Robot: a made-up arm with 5 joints.
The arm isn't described. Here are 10 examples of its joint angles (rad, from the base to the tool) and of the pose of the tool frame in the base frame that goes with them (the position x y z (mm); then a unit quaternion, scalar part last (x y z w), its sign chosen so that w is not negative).
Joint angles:
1: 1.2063 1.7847 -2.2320 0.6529 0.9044
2: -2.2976 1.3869 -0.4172 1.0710 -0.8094
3: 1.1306 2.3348 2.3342 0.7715 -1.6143
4: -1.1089 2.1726 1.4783 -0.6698 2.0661
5: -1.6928 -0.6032 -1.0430 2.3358 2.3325
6: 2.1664 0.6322 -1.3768 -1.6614 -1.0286
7: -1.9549 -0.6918 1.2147 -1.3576 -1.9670
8: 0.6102 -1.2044 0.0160 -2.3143 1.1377
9: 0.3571 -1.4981 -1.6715 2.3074 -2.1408
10: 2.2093 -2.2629 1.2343 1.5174 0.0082
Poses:
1: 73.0 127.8 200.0 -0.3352 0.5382 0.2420 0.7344
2: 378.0 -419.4 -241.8 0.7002 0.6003 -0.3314 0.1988
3: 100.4 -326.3 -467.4 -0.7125 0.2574 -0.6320 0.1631
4: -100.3 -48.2 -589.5 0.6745 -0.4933 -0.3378 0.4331
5: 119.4 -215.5 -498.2 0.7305 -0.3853 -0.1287 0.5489
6: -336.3 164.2 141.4 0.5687 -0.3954 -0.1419 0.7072
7: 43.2 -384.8 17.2 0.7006 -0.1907 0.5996 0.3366
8: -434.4 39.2 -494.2 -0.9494 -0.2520 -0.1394 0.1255
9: -141.1 86.2 -626.1 -0.7488 0.0286 0.3279 0.5753
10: -175.8 139.5 201.4 0.6244 -0.0158 -0.5989 0.5012
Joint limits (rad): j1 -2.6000..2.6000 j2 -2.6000..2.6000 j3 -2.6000..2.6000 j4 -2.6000..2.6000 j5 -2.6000..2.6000
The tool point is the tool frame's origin. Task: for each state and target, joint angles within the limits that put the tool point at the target. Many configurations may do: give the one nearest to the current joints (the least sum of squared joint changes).
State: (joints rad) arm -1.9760 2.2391 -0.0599 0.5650 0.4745
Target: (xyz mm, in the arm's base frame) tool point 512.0 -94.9 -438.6
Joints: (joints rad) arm -2.4010 2.5900 0.0804 0.7281 0.2287
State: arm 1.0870 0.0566 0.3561 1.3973 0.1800
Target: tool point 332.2 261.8 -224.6
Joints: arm 1.1858 -0.2412 0.8352 1.2069 0.5572
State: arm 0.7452 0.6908 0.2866 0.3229 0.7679
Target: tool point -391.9 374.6 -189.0
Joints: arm 0.4690 0.6795 -0.2827 0.3198 0.2722
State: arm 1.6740 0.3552 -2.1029 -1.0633 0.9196
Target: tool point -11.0 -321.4 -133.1
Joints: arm 1.9190 0.6605 -2.5636 -1.8999 1.5070
